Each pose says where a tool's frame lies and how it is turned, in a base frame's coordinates. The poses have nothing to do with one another.
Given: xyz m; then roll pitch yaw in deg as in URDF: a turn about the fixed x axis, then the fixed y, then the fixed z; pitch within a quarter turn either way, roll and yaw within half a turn.
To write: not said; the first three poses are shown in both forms.
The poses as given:
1: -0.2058, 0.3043, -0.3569, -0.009, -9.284, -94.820
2: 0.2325, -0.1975, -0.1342, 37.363, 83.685, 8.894
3: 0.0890, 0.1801, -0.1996, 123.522, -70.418, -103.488
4: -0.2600, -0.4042, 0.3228, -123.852, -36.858, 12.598
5: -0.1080, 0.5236, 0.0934, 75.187, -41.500, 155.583
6: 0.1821, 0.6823, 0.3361, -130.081, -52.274, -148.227
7: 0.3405, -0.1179, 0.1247, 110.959, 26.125, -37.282
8: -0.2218, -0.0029, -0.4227, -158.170, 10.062, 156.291
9: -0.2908, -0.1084, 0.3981, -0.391, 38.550, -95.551
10: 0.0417, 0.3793, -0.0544, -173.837, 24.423, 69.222
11: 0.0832, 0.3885, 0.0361, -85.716, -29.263, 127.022
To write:
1: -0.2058, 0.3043, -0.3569, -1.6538, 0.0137, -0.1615
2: 0.2325, -0.1975, -0.1342, -1.3450, 1.0640, 1.3897
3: 0.0890, 0.1801, -0.1996, 1.7882, -1.2000, 2.1069
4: -0.2600, -0.4042, 0.3228, -0.6613, 0.1455, -2.0381
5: -0.1080, 0.5236, 0.0934, -2.5306, 0.5870, -1.3387
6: 0.1821, 0.6823, 0.3361, 2.1181, -0.0301, 1.9759
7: 0.3405, -0.1179, 0.1247, -0.1535, -0.7628, 2.0312
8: -0.2218, -0.0029, -0.4227, -2.6941, -0.0010, 2.7239
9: -0.2908, -0.1084, 0.3981, -1.6466, -0.0535, 0.6711
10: 0.0417, 0.3793, -0.0544, -1.2310, -0.2488, 2.7763
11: 0.0832, 0.3885, 0.0361, 2.5497, -0.8854, 1.4677
